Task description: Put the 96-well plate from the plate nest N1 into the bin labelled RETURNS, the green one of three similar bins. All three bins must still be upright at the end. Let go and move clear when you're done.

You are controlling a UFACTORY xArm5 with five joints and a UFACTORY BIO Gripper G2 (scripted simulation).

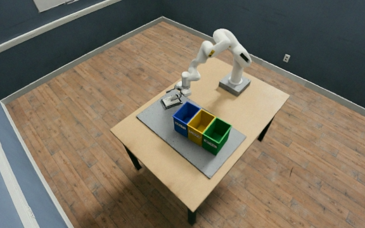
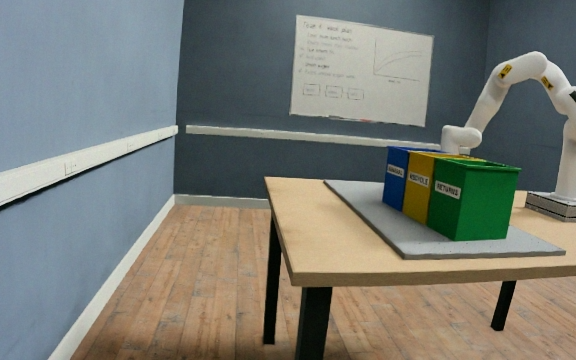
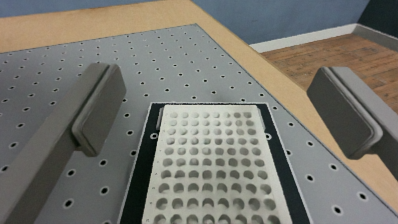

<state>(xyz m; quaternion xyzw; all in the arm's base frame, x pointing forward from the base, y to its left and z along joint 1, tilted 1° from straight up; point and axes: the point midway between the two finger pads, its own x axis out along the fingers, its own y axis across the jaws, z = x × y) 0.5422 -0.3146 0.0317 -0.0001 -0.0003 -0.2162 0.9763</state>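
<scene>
The white 96-well plate lies 6 cm below my hand. Also, from my hand: blue bin (12 cm ahead, 28 cm to the left, 1 cm above); then yellow bin (11 cm ahead, 41 cm to the left, 1 cm above); then dark plate nest N1 (8 cm below).
</scene>
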